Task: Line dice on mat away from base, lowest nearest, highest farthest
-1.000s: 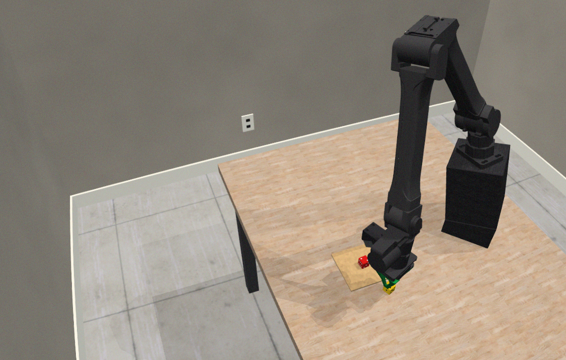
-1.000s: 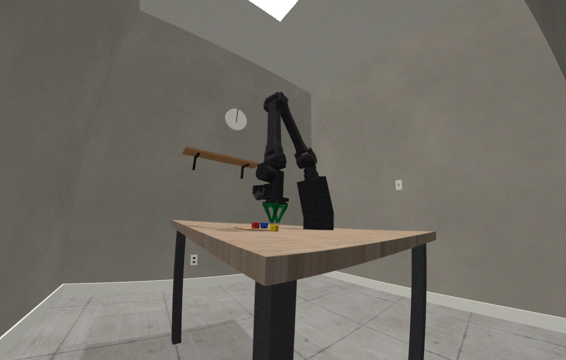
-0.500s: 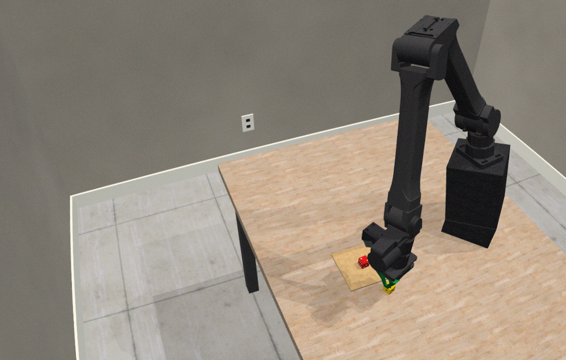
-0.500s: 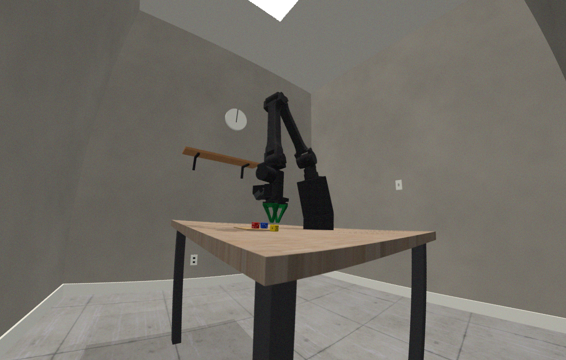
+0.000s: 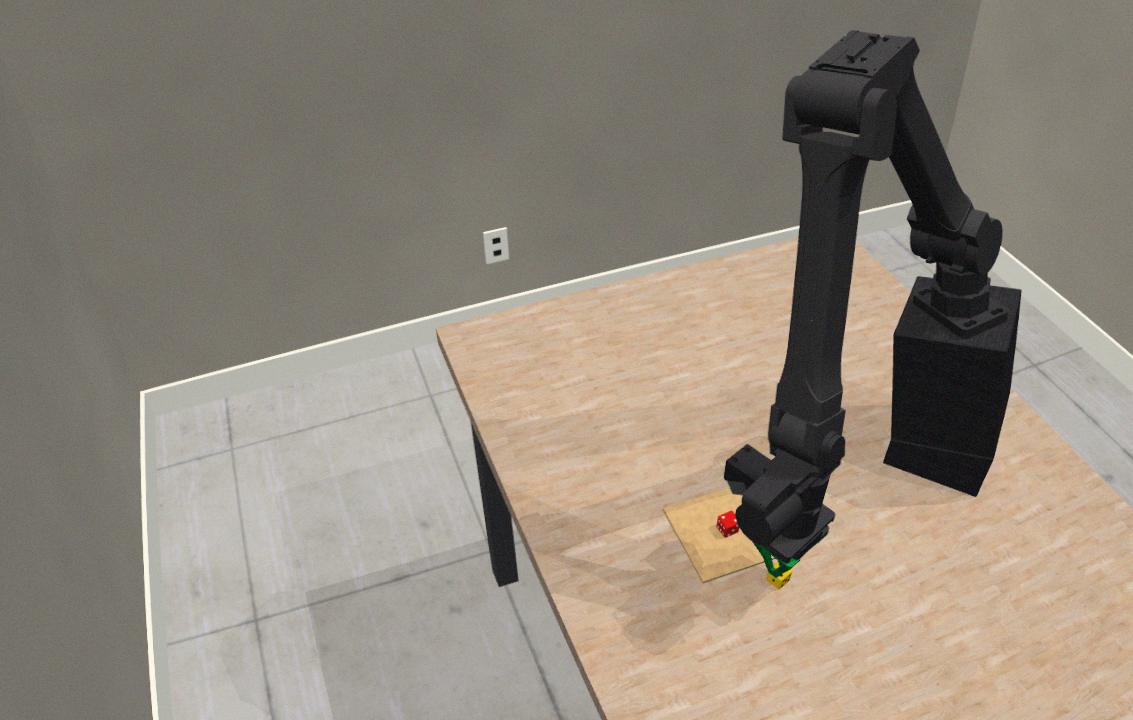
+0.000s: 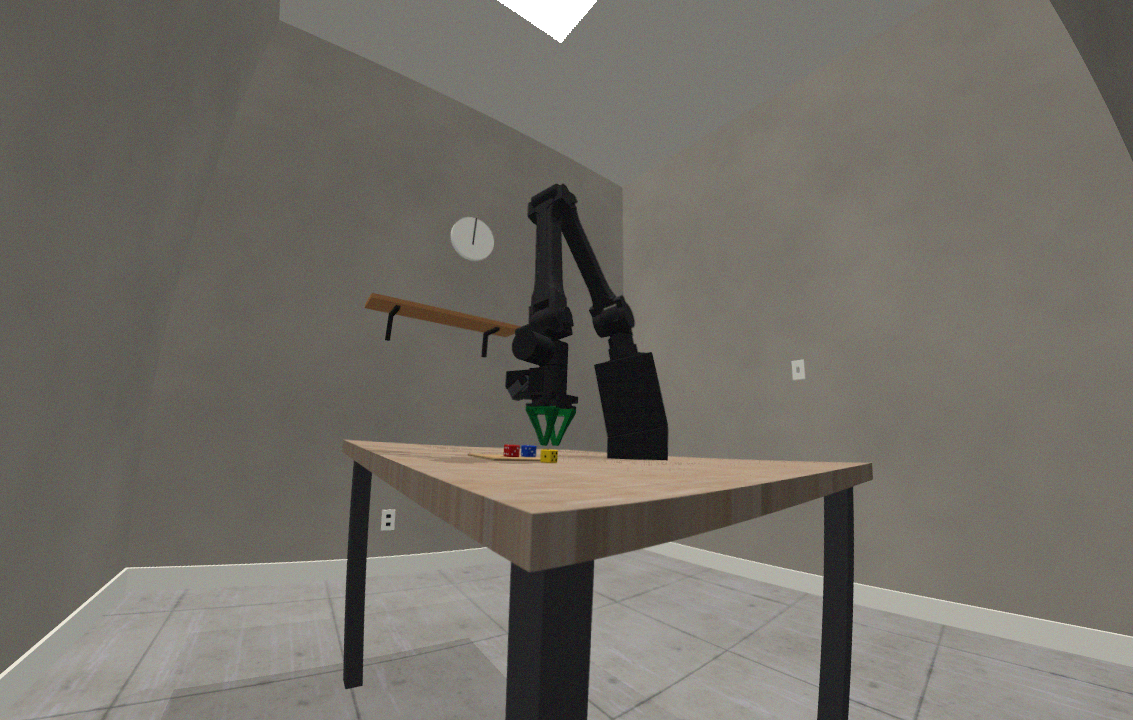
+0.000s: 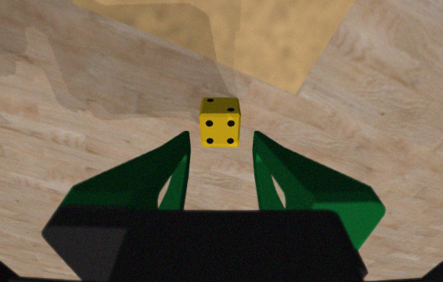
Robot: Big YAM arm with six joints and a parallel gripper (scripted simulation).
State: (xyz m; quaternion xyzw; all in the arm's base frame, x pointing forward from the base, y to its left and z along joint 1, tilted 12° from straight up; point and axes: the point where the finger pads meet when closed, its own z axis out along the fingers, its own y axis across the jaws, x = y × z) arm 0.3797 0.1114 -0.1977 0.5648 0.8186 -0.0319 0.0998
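Now: hand 30 mm above the yellow die. Round my hand: blue die: 110 mm to the right, 30 mm below, 20 mm behind; then red die: 100 mm to the right, 30 mm below, 30 mm ahead; then tan mat: 100 mm to the right, 40 mm below, 30 mm ahead.
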